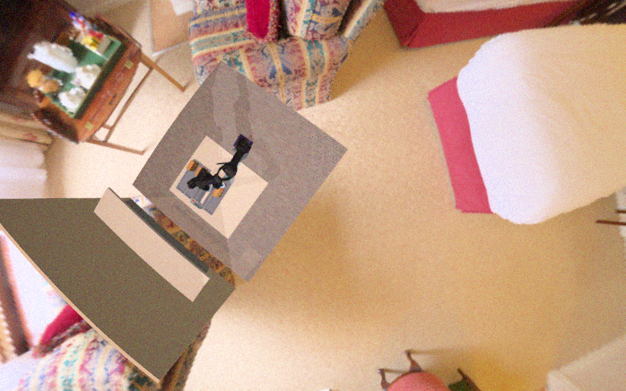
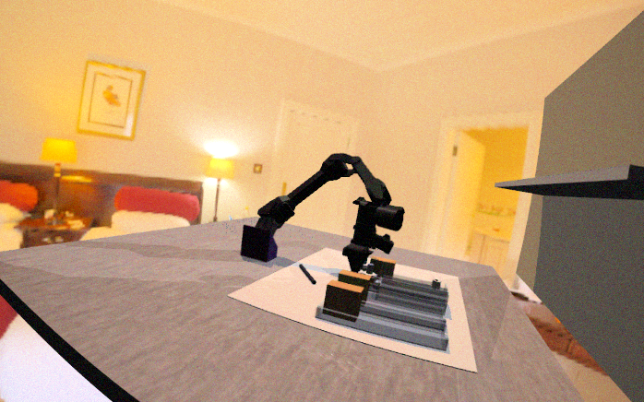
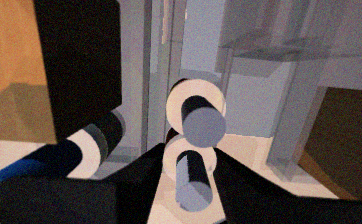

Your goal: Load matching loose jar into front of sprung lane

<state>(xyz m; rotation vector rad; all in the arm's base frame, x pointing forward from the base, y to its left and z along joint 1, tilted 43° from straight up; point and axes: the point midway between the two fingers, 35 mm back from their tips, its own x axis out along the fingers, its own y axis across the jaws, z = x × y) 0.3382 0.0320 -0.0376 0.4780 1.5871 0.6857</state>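
The thin black rod is 14 cm behind my gripper tip, 3 cm to the right of it and 2 cm below it. Also, from my gripper tip: shelf 51 cm ahead, 5 cm to the left, 34 cm above.
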